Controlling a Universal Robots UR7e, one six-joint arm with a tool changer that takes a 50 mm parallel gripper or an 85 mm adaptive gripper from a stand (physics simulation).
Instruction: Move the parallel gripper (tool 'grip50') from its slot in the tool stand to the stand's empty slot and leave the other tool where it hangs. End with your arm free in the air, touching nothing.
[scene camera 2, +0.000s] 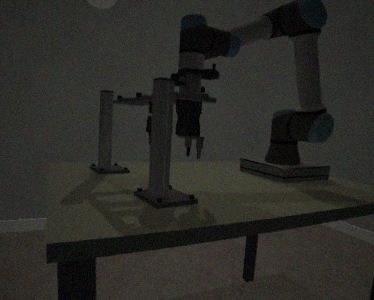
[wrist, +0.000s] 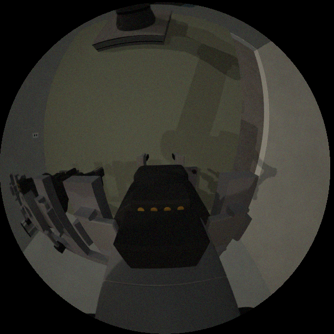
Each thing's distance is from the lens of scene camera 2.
parallel gripper (scene camera 2: 188, 126): 81 cm
